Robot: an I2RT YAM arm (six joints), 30 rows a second.
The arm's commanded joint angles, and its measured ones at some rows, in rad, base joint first. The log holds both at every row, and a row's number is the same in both.
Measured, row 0: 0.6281, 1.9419, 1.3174, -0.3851, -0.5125, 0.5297
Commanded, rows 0 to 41: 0.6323, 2.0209, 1.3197, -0.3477, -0.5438, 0.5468; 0.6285, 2.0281, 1.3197, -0.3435, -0.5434, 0.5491; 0.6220, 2.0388, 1.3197, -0.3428, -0.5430, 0.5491; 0.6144, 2.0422, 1.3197, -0.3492, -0.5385, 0.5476; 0.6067, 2.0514, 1.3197, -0.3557, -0.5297, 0.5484; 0.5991, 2.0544, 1.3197, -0.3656, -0.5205, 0.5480; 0.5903, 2.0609, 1.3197, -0.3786, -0.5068, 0.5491; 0.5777, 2.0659, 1.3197, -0.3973, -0.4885, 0.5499; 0.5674, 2.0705, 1.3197, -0.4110, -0.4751, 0.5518; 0.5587, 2.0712, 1.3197, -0.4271, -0.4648, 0.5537; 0.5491, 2.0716, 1.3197, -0.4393, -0.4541, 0.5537; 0.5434, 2.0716, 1.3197, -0.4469, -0.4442, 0.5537; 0.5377, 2.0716, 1.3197, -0.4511, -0.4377, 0.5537; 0.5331, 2.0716, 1.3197, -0.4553, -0.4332, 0.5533; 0.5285, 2.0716, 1.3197, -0.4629, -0.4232, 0.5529; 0.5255, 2.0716, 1.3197, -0.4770, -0.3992, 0.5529; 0.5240, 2.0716, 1.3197, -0.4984, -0.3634, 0.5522; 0.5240, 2.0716, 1.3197, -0.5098, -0.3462, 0.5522; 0.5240, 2.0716, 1.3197, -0.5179, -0.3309, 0.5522; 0.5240, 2.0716, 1.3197, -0.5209, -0.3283, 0.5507; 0.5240, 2.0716, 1.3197, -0.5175, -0.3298, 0.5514; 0.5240, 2.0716, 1.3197, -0.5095, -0.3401, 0.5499; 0.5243, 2.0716, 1.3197, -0.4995, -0.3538, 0.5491; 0.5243, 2.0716, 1.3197, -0.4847, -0.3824, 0.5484; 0.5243, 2.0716, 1.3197, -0.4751, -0.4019, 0.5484; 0.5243, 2.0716, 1.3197, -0.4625, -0.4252, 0.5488; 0.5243, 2.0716, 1.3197, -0.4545, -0.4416, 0.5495; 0.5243, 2.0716, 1.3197, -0.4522, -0.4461, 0.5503; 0.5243, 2.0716, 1.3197, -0.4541, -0.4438, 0.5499; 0.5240, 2.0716, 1.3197, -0.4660, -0.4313, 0.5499; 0.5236, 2.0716, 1.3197, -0.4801, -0.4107, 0.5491; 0.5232, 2.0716, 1.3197, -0.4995, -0.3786, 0.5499; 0.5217, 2.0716, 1.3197, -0.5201, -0.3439, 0.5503; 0.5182, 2.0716, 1.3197, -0.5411, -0.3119, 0.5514; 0.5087, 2.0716, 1.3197, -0.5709, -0.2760, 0.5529; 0.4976, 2.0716, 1.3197, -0.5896, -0.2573, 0.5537; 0.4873, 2.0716, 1.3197, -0.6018, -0.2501, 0.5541; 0.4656, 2.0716, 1.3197, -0.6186, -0.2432, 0.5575; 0.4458, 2.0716, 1.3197, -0.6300, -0.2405, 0.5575; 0.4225, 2.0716, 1.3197, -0.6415, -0.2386, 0.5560; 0.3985, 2.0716, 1.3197, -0.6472, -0.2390, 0.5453; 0.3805, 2.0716, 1.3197, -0.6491, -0.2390, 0.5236
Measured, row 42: 0.4744, 2.0449, 1.3403, -0.6186, -0.3725, 0.5484
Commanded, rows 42 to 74: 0.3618, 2.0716, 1.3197, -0.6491, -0.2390, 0.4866; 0.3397, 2.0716, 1.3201, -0.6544, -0.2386, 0.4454; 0.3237, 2.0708, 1.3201, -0.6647, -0.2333, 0.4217; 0.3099, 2.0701, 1.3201, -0.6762, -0.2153, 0.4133; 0.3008, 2.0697, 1.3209, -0.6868, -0.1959, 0.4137; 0.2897, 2.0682, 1.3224, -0.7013, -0.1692, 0.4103; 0.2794, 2.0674, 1.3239, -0.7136, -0.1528, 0.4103; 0.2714, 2.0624, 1.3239, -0.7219, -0.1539, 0.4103; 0.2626, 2.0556, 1.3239, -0.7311, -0.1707, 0.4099; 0.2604, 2.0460, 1.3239, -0.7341, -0.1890, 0.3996; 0.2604, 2.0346, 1.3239, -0.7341, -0.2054, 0.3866; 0.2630, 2.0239, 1.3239, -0.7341, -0.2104, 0.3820; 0.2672, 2.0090, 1.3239, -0.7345, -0.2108, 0.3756; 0.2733, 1.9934, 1.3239, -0.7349, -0.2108, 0.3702; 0.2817, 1.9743, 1.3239, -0.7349, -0.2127, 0.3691; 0.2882, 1.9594, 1.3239, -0.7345, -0.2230, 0.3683; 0.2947, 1.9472, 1.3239, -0.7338, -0.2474, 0.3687; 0.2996, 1.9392, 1.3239, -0.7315, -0.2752, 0.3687; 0.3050, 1.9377, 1.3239, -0.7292, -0.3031, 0.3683; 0.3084, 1.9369, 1.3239, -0.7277, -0.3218, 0.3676; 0.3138, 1.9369, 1.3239, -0.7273, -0.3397, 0.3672; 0.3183, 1.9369, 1.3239, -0.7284, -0.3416, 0.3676; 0.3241, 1.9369, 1.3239, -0.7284, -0.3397, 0.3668; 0.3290, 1.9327, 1.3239, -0.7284, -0.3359, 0.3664; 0.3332, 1.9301, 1.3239, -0.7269, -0.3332, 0.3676; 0.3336, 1.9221, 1.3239, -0.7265, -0.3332, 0.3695; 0.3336, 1.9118, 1.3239, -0.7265, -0.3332, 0.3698; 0.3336, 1.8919, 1.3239, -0.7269, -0.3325, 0.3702; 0.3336, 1.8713, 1.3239, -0.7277, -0.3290, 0.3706; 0.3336, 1.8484, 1.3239, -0.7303, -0.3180, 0.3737; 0.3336, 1.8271, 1.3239, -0.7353, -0.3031, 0.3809; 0.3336, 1.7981, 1.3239, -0.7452, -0.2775, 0.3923; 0.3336, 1.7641, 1.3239, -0.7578, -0.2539, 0.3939
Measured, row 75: 0.3321, 1.8927, 1.3300, -0.7361, -0.3122, 0.3878
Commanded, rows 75 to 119: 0.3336, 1.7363, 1.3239, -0.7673, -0.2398, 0.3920; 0.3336, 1.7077, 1.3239, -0.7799, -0.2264, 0.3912; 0.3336, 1.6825, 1.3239, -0.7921, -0.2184, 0.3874; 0.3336, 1.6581, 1.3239, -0.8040, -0.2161, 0.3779; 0.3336, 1.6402, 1.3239, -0.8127, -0.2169, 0.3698; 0.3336, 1.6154, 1.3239, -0.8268, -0.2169, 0.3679; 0.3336, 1.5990, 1.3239, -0.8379, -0.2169, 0.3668; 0.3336, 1.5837, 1.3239, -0.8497, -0.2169, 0.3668; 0.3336, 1.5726, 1.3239, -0.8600, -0.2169, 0.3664; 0.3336, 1.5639, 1.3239, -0.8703, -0.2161, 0.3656; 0.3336, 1.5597, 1.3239, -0.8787, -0.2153, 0.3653; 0.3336, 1.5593, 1.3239, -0.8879, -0.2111, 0.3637; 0.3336, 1.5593, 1.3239, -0.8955, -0.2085, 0.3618; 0.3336, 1.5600, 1.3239, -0.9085, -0.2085, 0.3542; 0.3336, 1.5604, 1.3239, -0.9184, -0.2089, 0.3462; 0.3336, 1.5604, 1.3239, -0.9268, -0.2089, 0.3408; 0.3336, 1.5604, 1.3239, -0.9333, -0.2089, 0.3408; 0.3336, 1.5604, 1.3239, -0.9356, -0.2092, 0.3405; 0.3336, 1.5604, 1.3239, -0.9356, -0.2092, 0.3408; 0.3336, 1.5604, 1.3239, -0.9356, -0.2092, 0.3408; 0.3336, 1.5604, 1.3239, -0.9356, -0.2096, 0.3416; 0.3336, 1.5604, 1.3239, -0.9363, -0.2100, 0.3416; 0.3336, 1.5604, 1.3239, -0.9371, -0.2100, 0.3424; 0.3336, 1.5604, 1.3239, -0.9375, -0.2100, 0.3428; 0.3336, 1.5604, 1.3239, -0.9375, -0.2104, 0.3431; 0.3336, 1.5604, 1.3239, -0.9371, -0.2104, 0.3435; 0.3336, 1.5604, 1.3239, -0.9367, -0.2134, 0.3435; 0.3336, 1.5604, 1.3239, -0.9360, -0.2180, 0.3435; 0.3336, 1.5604, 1.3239, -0.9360, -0.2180, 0.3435; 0.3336, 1.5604, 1.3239, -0.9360, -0.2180, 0.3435; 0.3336, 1.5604, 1.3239, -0.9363, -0.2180, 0.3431; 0.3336, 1.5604, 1.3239, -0.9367, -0.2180, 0.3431; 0.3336, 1.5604, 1.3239, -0.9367, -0.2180, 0.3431; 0.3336, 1.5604, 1.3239, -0.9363, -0.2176, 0.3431; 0.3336, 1.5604, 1.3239, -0.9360, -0.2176, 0.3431; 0.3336, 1.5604, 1.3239, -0.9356, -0.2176, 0.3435; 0.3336, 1.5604, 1.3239, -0.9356, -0.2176, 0.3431; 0.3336, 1.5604, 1.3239, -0.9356, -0.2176, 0.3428; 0.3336, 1.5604, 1.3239, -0.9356, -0.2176, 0.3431; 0.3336, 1.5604, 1.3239, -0.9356, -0.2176, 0.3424; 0.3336, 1.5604, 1.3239, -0.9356, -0.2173, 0.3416; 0.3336, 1.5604, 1.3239, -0.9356, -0.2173, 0.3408; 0.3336, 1.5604, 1.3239, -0.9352, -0.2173, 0.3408; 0.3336, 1.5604, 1.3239, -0.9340, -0.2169, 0.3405; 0.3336, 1.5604, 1.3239, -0.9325, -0.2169, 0.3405
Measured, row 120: 0.3325, 1.5719, 1.3300, -0.9352, -0.2272, 0.3565
